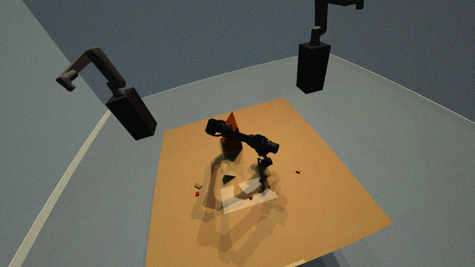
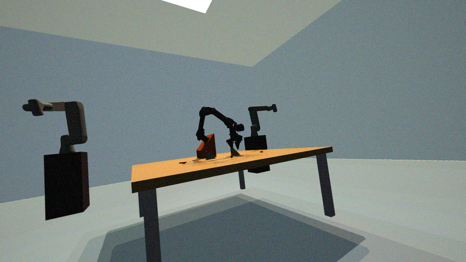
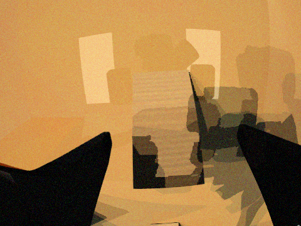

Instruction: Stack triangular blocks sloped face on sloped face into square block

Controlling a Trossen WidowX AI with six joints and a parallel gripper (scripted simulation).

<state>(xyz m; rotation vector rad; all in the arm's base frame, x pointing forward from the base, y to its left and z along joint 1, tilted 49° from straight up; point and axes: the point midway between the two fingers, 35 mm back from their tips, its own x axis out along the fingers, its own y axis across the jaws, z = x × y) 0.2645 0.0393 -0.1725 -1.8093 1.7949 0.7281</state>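
Right now my gripper tip is 3 cm above the triangular block, 1 cm to the left of it and 1 cm past it. From my gripper tip the other things lie so: brown block (47 cm to the right, 4 cm below, 2 cm ahead); then orange cube (19 cm to the left, 12 cm ahead, 4 cm below).
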